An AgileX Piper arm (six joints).
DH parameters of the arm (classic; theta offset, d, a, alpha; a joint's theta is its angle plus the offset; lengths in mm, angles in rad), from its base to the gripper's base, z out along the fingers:
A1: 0 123 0 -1.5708
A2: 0.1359 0 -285 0
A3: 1.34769 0 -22 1.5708
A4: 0 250.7 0 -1.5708
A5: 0 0 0 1.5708
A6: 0 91 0 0
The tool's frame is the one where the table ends.
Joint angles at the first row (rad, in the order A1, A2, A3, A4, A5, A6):
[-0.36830, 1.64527, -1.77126, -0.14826, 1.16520, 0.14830]
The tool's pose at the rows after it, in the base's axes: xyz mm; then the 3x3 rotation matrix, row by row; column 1 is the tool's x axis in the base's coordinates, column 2 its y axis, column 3 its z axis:
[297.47 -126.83 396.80], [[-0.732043 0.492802 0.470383], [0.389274 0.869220 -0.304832], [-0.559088 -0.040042 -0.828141]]
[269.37 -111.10 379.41], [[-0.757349 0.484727 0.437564], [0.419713 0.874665 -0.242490], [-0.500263 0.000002 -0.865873]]
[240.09 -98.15 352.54], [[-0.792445 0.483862 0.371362], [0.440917 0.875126 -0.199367], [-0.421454 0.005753 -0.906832]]
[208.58 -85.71 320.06], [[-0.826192 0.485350 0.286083], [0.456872 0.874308 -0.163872], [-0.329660 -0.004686 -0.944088]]
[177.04 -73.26 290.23], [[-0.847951 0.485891 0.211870], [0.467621 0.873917 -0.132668], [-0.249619 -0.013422 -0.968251]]
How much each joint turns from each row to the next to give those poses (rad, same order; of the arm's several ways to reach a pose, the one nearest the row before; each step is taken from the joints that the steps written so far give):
[-0.00278, -0.10368, 0.13995, 0.02441, -0.00001, -0.00110]
[0.00108, -0.10807, 0.17169, 0.04995, 0.00002, -0.00001]
[0.00003, -0.09976, 0.18704, 0.01773, -0.00002, 0.00003]
[0.00000, -0.09609, 0.19575, 0.00246, 0.00003, 0.00171]
[-0.00002, -0.09401, 0.17813, 0.00246, -0.00002, 0.00117]

